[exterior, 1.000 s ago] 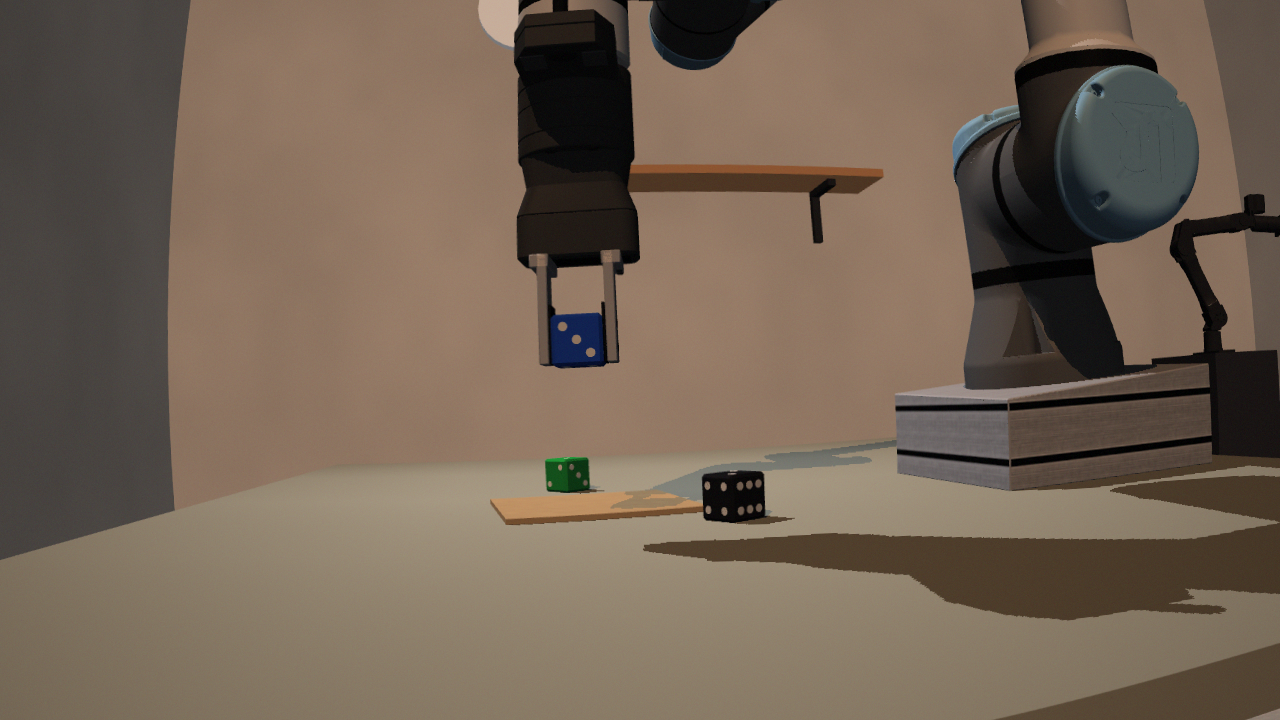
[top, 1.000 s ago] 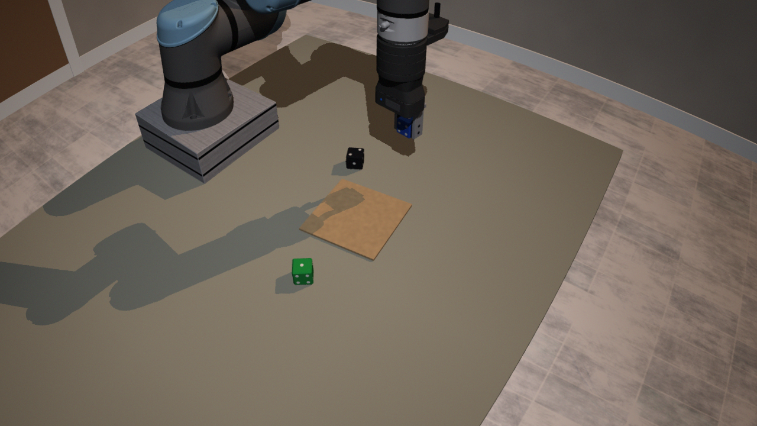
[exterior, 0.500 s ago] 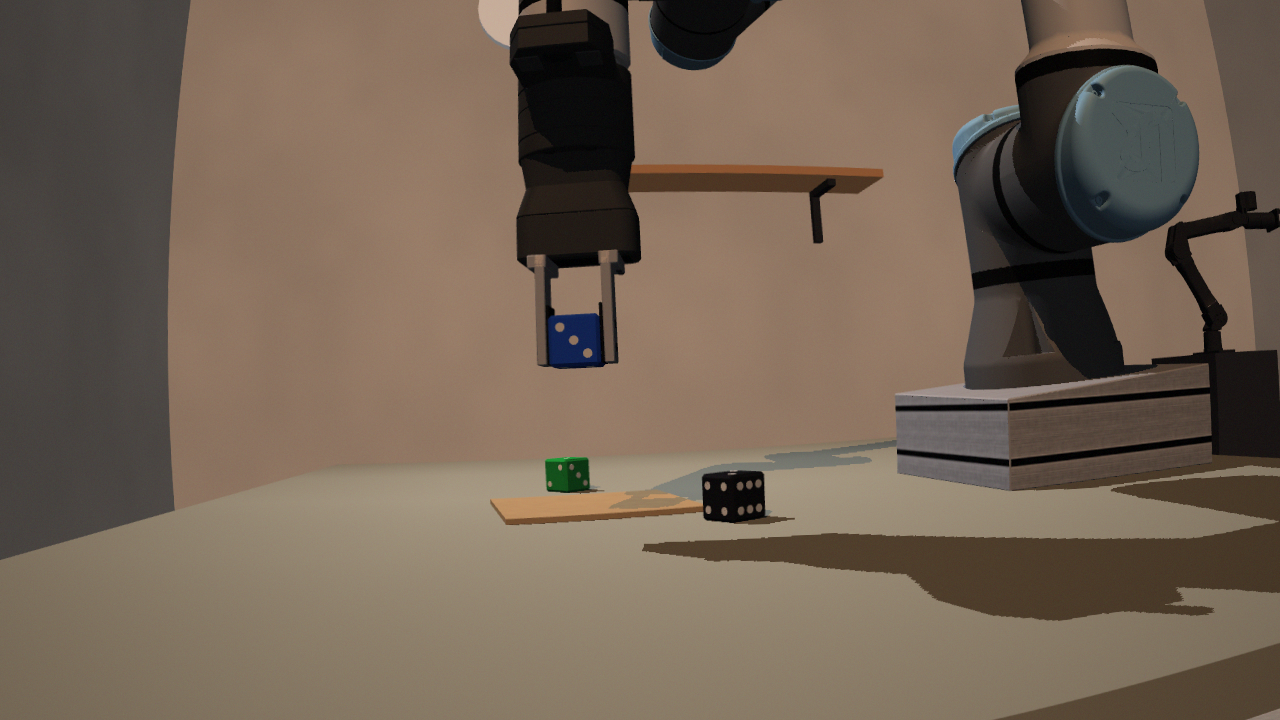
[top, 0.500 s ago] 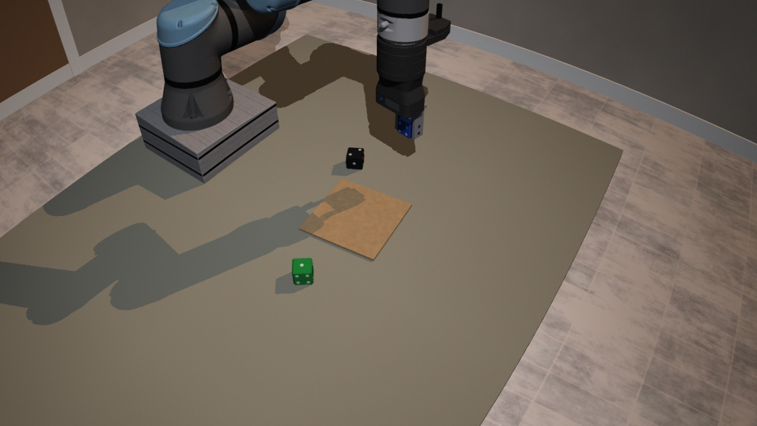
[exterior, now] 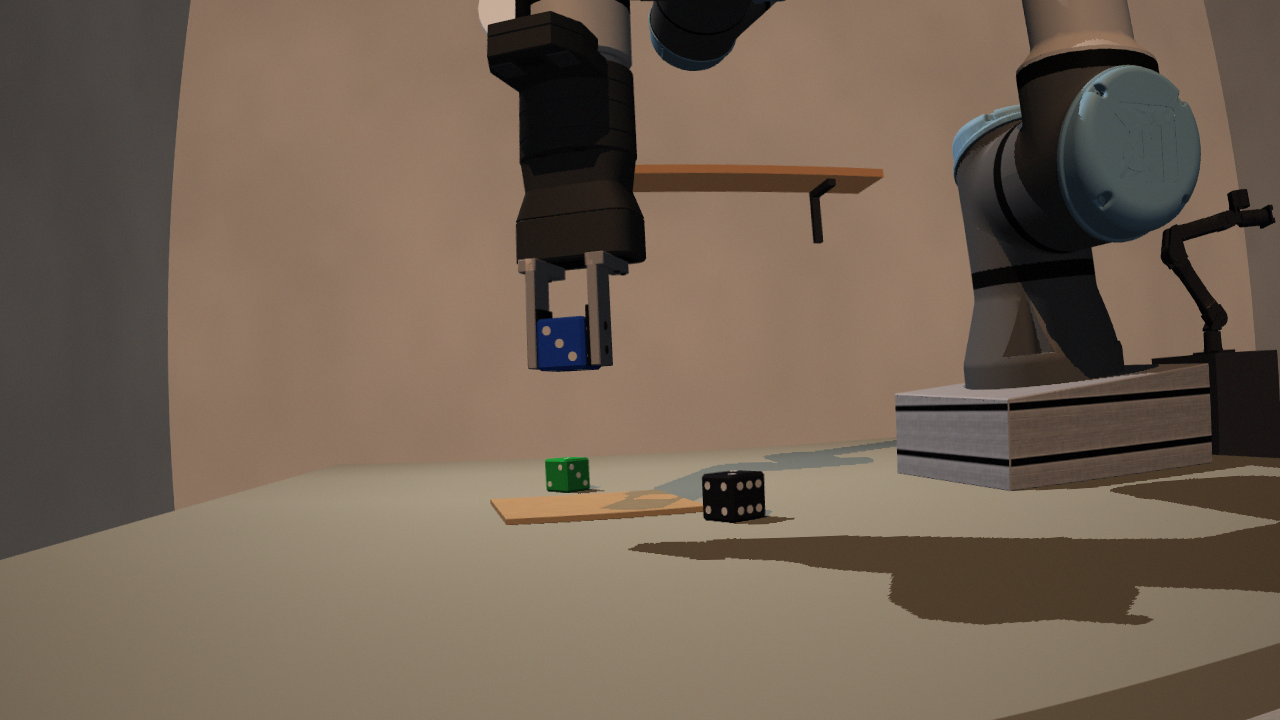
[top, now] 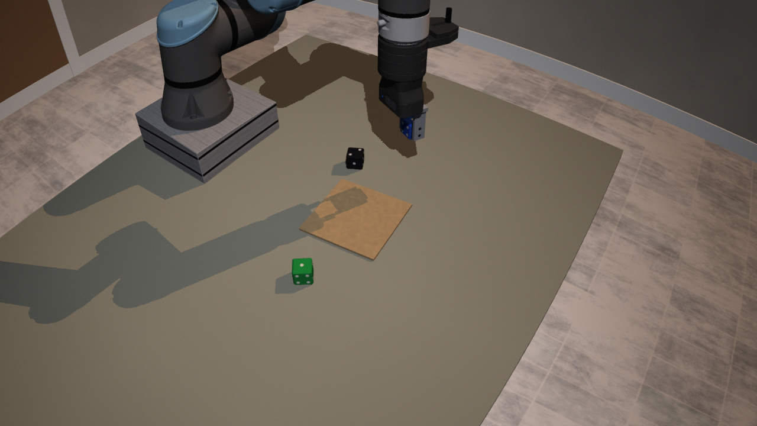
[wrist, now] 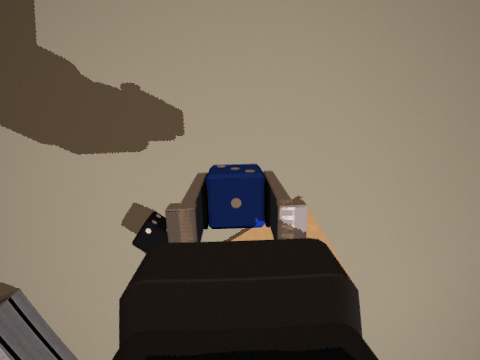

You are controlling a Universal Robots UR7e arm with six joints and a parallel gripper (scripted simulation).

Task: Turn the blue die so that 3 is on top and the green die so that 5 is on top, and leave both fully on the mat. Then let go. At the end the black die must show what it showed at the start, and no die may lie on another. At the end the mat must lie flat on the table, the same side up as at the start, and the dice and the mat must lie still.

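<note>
Right now the black die is 100 mm behind my hand, 30 mm to the right of it and 100 mm below it. The rest, counted from my hand: green die: 10 mm behind, 290 mm to the right, 100 mm below; then brown mat: 20 mm behind, 140 mm to the right, 120 mm below; then blue die: right at my hand.
</note>
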